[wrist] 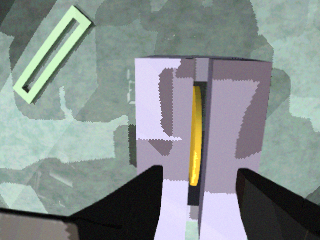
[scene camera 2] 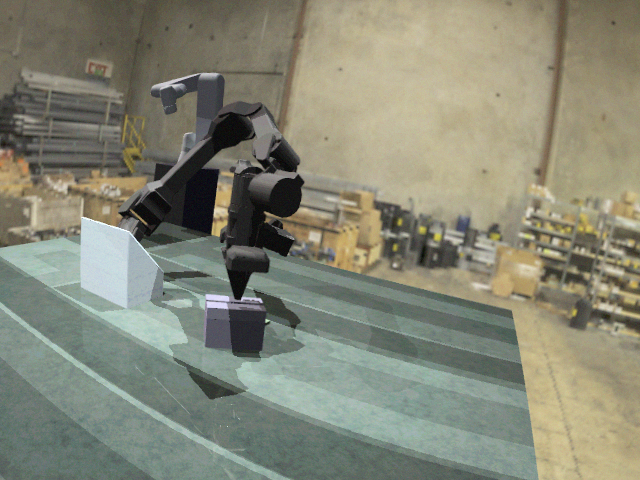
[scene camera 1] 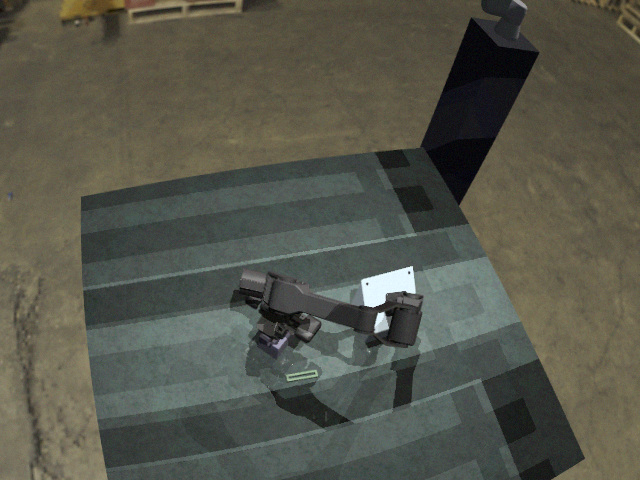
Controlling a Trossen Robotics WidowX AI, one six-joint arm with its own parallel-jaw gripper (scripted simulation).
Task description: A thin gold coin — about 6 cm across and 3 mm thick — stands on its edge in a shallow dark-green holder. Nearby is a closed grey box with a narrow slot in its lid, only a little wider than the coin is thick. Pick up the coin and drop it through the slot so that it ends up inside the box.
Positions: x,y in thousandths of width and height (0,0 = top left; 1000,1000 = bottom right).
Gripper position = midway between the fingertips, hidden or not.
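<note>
My gripper (scene camera 2: 370,616), (wrist: 623,735), (scene camera 1: 438,680). Gold coin (wrist: 614,531); scene camera 1 misses it, hidden by my gripper.
</note>
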